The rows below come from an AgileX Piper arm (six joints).
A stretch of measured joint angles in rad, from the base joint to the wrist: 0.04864 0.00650 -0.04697 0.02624 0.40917 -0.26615; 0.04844 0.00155 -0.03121 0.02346 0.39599 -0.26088; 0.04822 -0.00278 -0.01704 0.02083 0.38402 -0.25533; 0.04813 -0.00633 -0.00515 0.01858 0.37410 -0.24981; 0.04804 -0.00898 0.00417 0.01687 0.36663 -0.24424; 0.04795 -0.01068 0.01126 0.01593 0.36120 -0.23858; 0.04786 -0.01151 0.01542 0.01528 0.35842 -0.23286; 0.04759 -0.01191 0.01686 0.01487 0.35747 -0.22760; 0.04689 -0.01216 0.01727 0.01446 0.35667 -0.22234; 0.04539 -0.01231 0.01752 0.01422 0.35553 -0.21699; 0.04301 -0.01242 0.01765 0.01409 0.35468 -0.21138
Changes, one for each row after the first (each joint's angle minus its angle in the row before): -0.00020 -0.00495 0.01576 -0.00278 -0.01318 0.00527; -0.00022 -0.00433 0.01417 -0.00263 -0.01197 0.00555; -0.00009 -0.00355 0.01189 -0.00225 -0.00992 0.00552; -0.00009 -0.00265 0.00932 -0.00171 -0.00747 0.00557; -0.00009 -0.00170 0.00709 -0.00094 -0.00543 0.00566; -0.00009 -0.00083 0.00416 -0.00065 -0.00278 0.00572; -0.00027 -0.00040 0.00144 -0.00041 -0.00095 0.00526; -0.00070 -0.00025 0.00041 -0.00041 -0.00080 0.00526; -0.00150 -0.00015 0.00025 -0.00024 -0.00114 0.00535; -0.00238 -0.00011 0.00013 -0.00013 -0.00085 0.00561
